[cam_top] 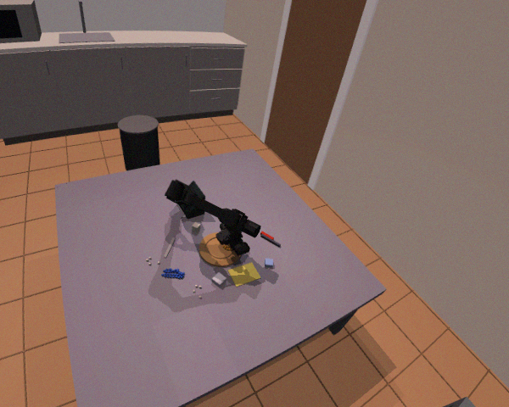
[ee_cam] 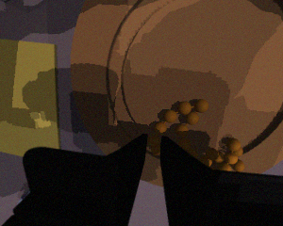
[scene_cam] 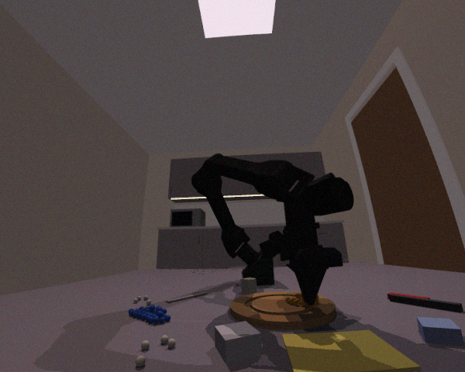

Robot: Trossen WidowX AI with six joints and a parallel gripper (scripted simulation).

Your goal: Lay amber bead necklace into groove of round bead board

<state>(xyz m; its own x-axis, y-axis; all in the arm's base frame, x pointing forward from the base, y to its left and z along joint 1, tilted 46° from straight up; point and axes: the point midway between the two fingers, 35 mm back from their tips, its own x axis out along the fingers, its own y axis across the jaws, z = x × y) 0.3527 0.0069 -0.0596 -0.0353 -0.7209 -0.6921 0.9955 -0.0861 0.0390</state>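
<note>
The round wooden bead board lies 30 mm behind my gripper tip, 40 mm to the right of it and 10 mm below it. Also, from my gripper tip: blue block (140 mm ahead, 110 mm to the left, 10 mm below); then grey block (110 mm ahead, 140 mm to the right); then yellow pad (140 mm ahead, 20 mm to the right, 10 mm below).
</note>
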